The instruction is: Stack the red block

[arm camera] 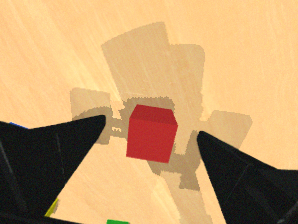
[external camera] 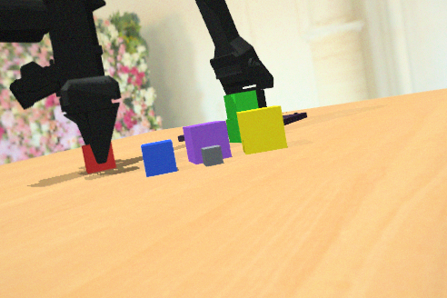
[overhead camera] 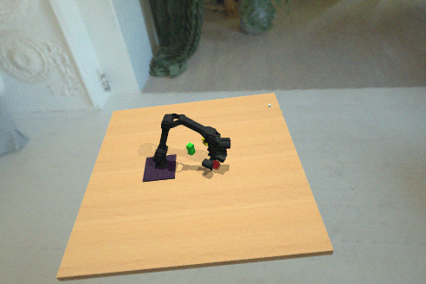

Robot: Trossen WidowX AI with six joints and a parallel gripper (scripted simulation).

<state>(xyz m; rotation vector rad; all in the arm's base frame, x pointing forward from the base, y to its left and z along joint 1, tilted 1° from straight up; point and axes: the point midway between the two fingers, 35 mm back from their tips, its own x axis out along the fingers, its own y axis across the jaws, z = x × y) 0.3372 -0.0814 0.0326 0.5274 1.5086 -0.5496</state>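
The yellow block lies 22 cm to the left of my gripper tip, 3 cm behind it and 1 cm above it. From my gripper tip the other things lie so: red block (1 cm above); blue block (15 cm to the left, 6 cm ahead); purple block (17 cm to the left, 1 cm above).
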